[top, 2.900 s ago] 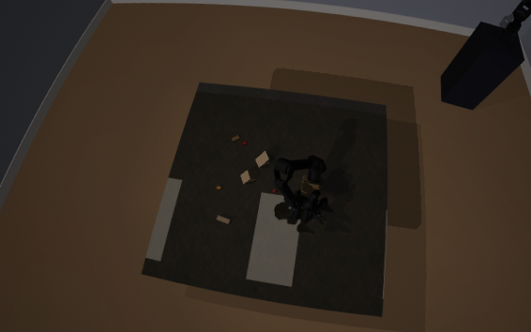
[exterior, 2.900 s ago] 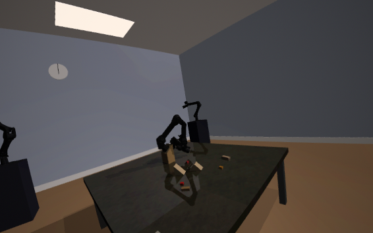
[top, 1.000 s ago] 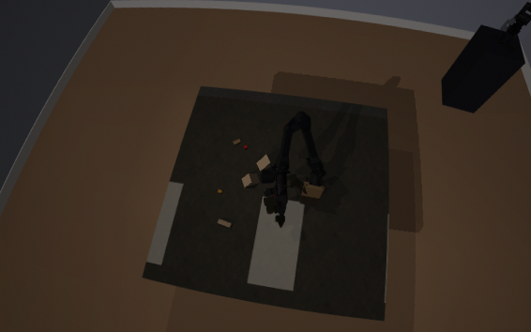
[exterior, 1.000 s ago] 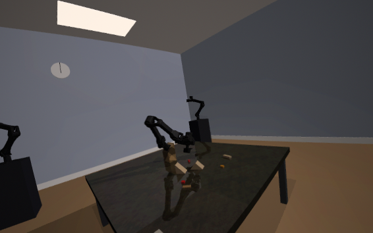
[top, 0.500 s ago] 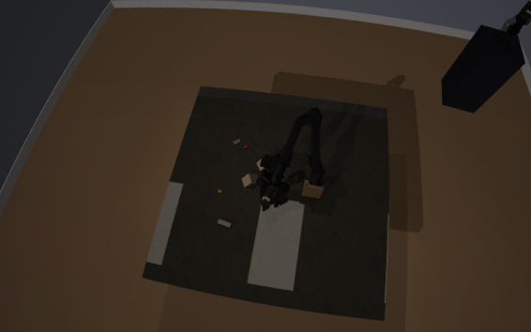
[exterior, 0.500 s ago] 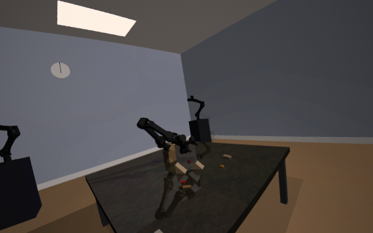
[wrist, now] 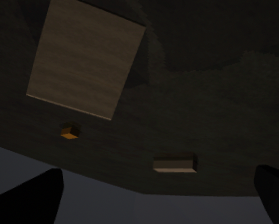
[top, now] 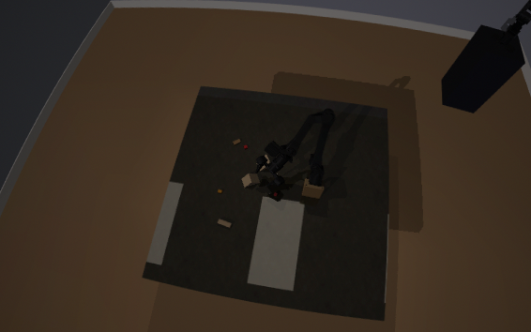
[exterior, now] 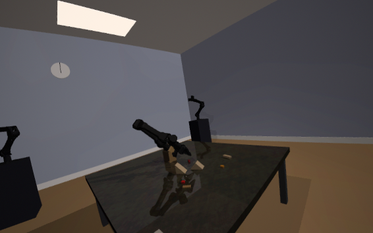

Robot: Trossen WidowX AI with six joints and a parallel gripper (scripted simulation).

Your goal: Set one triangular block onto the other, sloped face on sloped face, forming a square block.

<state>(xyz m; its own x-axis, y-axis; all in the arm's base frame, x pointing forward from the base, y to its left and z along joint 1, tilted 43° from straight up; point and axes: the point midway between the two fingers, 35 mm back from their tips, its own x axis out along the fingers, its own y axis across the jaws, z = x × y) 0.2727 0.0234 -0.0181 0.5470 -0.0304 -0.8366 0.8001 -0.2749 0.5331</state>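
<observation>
Right now the tan triangular block is 7 cm below my gripper tip, 7 cm ahead of it and 1 cm to the right of it. The rest, counted from my gripper tip: orange piece (22 cm ahead, 10 cm to the left, 9 cm below); red piece (9 cm behind, 8 cm below, 3 cm to the left).
</observation>
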